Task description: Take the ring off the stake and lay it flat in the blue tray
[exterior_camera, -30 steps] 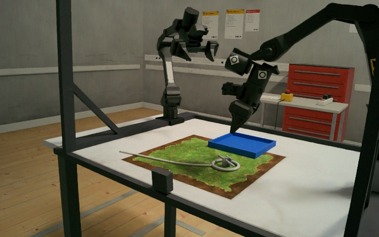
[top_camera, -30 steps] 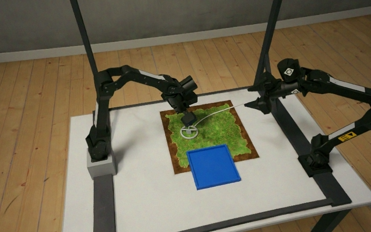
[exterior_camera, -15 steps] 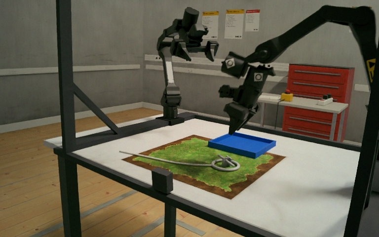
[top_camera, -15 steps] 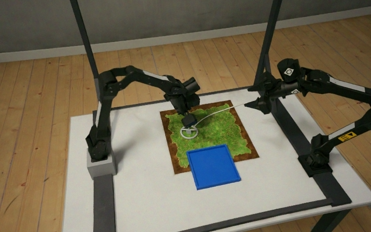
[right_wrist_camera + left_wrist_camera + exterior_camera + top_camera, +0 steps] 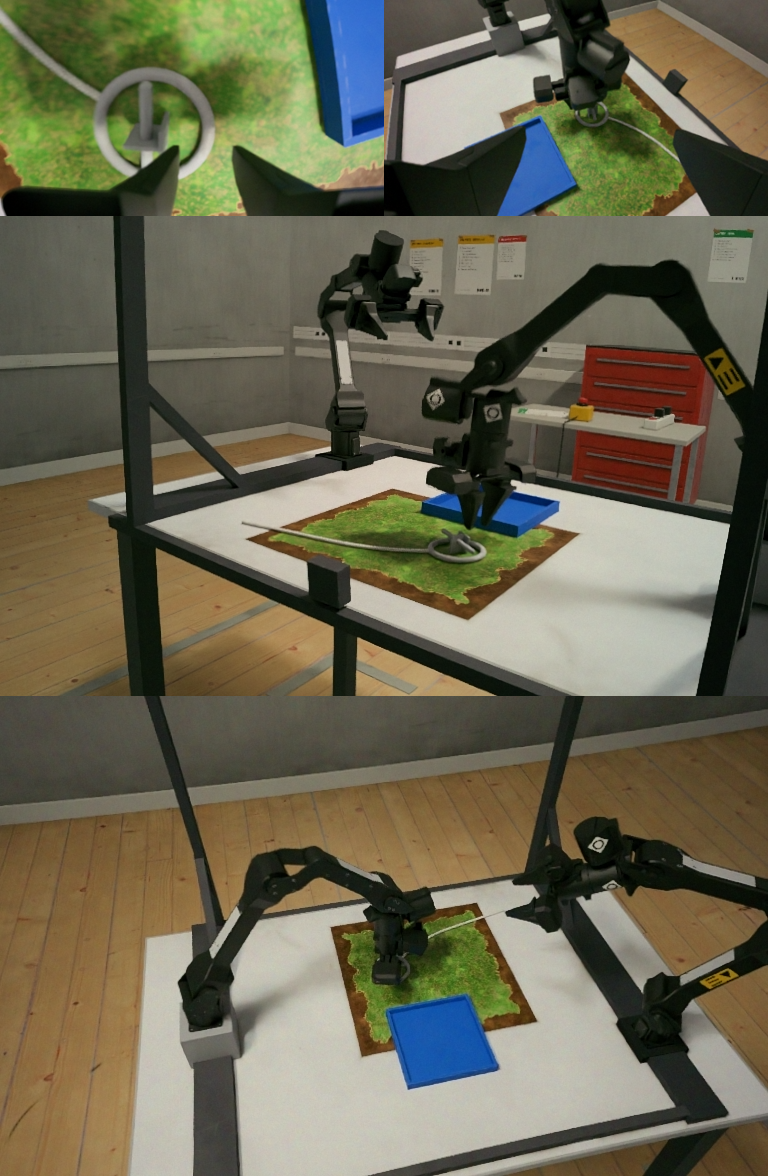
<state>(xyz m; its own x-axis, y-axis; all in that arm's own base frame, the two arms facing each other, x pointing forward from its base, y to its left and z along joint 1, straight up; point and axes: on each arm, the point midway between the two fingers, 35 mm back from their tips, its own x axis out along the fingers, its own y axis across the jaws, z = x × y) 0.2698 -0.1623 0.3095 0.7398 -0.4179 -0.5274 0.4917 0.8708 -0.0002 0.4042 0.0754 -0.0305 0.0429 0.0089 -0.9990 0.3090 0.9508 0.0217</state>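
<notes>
The grey stake lies 60 mm below my right hand, 30 mm behind it and 10 mm to the left of it. The rest, counted from my right hand: ring (60 mm below, 40 mm behind, 10 mm to the left); blue tray (170 mm ahead, 100 mm to the left, 60 mm below); grass mat (90 mm to the left, 80 mm below, 40 mm behind).
</notes>
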